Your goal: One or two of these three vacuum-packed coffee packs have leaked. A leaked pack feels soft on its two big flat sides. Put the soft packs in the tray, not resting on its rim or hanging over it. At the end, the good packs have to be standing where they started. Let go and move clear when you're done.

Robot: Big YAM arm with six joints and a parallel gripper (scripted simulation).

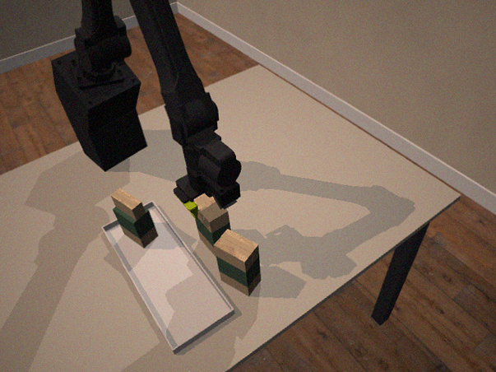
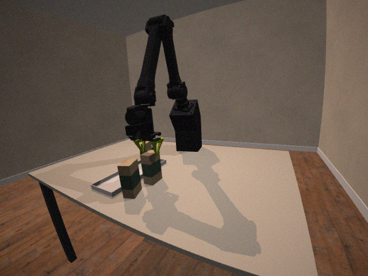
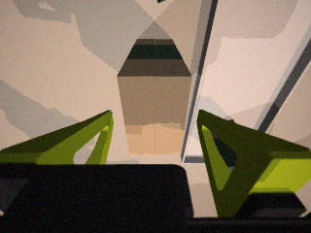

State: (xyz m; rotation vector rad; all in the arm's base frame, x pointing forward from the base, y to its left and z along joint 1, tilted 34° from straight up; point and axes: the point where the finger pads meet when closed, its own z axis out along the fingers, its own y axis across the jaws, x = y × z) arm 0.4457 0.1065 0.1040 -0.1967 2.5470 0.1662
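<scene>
Now: the shallow white tray 10 mm ahead of my hand, 140 mm to the right of it and 130 mm below it.
</scene>
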